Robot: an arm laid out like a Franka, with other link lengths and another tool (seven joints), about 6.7 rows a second.
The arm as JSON. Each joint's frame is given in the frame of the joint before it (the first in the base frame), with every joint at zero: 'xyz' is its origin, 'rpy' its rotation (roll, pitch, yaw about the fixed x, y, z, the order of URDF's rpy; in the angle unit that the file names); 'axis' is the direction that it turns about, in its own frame. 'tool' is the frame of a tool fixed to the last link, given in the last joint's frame.
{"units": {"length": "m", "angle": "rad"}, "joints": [
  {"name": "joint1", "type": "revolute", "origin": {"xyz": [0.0, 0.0, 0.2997], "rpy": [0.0, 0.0, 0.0]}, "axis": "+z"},
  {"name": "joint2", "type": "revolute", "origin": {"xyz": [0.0, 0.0, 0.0], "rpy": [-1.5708, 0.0, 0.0]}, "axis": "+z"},
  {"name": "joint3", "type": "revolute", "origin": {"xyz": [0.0, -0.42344, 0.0], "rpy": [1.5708, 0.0, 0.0]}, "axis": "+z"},
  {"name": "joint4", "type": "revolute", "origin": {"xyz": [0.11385, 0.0, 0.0], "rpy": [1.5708, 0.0, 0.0]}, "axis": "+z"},
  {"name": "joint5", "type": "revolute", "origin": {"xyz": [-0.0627, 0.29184, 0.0], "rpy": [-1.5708, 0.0, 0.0]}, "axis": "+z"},
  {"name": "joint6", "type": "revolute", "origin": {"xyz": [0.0, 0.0, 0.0], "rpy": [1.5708, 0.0, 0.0]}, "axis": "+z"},
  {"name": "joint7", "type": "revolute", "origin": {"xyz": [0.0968, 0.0, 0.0], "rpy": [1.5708, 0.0, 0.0]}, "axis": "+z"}
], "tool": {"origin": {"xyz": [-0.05, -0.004, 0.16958], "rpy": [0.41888, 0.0, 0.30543]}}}
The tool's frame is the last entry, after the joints.
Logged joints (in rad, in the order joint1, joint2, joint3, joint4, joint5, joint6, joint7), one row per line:
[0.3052, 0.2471, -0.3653, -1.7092, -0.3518, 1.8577, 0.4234]
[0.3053, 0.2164, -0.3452, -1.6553, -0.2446, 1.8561, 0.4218]
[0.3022, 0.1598, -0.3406, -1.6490, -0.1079, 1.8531, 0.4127]
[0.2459, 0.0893, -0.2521, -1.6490, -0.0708, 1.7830, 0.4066]
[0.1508, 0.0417, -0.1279, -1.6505, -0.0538, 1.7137, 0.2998]
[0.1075, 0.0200, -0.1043, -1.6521, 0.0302, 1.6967, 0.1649]
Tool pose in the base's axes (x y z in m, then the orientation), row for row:
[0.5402, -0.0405, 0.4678, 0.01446, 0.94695, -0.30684, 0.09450]
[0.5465, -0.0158, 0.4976, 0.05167, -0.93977, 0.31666, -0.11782]
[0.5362, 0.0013, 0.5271, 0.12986, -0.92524, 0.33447, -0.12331]
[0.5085, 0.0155, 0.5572, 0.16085, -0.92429, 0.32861, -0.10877]
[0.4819, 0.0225, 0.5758, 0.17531, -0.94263, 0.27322, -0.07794]
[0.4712, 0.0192, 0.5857, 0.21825, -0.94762, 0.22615, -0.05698]
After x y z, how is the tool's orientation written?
As a quaternion, w x y z.
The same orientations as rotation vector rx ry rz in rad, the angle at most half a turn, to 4 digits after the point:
[2.9478, -0.9552, 0.2942]
[-2.8590, 0.9634, -0.3584]
[-2.6885, 0.9719, -0.3583]
[-2.6395, 0.9384, -0.3106]
[-2.6705, 0.7740, -0.2208]
[-2.6233, 0.6260, -0.1577]

